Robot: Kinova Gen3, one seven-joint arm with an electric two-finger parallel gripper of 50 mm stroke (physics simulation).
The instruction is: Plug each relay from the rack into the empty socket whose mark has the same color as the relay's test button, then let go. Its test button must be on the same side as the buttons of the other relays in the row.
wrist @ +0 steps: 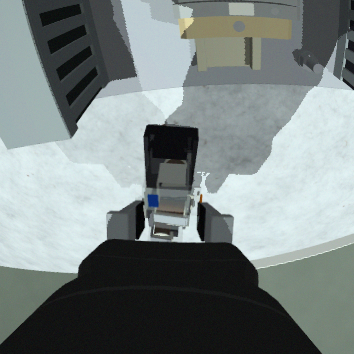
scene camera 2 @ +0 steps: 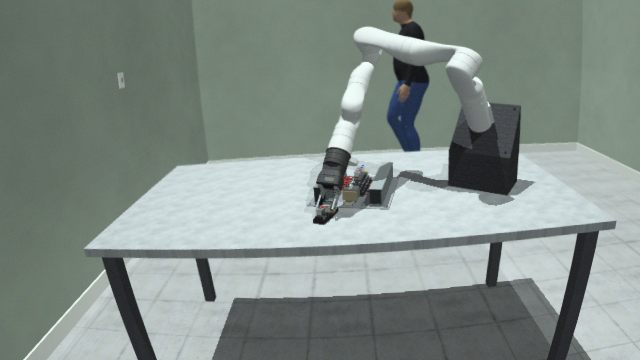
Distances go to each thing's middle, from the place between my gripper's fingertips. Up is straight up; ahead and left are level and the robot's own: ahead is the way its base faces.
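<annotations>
The black relay rack (wrist: 172, 142) is 2 cm below my hand and 1 cm to the right of it, and going by their middles it is the nearest to my hand of the things named here. As for the panel (wrist: 141, 52), I find it 24 cm to the right of my hand, 8 cm behind it and 3 cm below it.
</annotations>
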